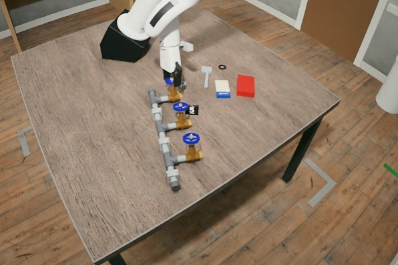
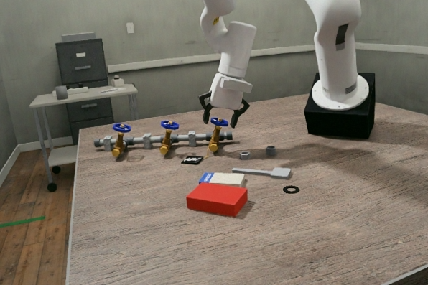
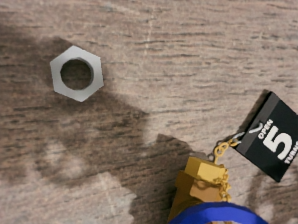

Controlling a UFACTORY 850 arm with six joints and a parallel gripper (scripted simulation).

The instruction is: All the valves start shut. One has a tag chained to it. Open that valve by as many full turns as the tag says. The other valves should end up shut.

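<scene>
My hand is 90 mm to the right of the grey hex nut, 90 mm above it and 50 mm past it. Also, from my hand: grey cap: 130 mm behind, 100 mm below, 90 mm to the left; grey t-shaped tool: 230 mm to the left, 100 mm below, 50 mm behind; black tag: 100 mm below, 100 mm ahead, 40 mm to the left.
</scene>
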